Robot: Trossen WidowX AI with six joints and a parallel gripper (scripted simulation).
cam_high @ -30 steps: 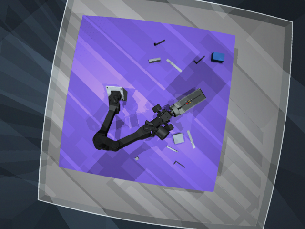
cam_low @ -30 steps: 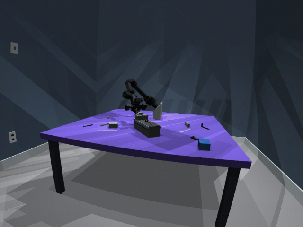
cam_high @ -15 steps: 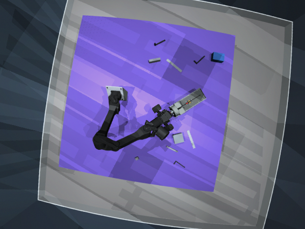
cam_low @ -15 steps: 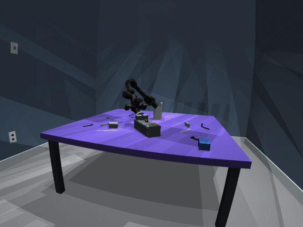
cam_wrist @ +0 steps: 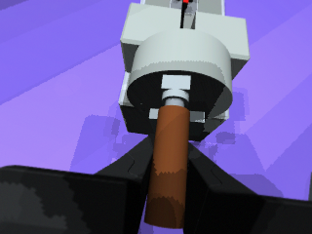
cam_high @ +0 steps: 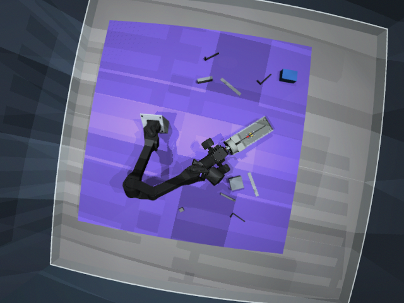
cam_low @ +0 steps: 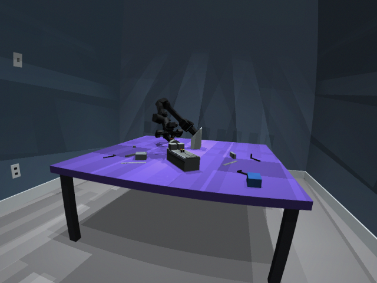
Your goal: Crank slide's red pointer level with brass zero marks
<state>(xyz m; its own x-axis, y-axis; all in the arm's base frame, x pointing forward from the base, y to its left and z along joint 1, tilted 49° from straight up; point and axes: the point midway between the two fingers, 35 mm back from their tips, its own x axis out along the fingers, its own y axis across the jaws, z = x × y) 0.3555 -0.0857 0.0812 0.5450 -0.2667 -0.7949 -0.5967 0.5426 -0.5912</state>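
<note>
Right now the brown crank handle is 30 mm above my gripper tip, 10 mm to the right of it and 10 mm behind it. Round my gripper tip: dark L-shaped key 380 mm to the right, 110 mm ahead, 90 mm below; then red pointer 120 mm ahead, 80 mm to the left, 10 mm below; then grey block 180 mm to the right, 90 mm ahead, 80 mm below.
</note>
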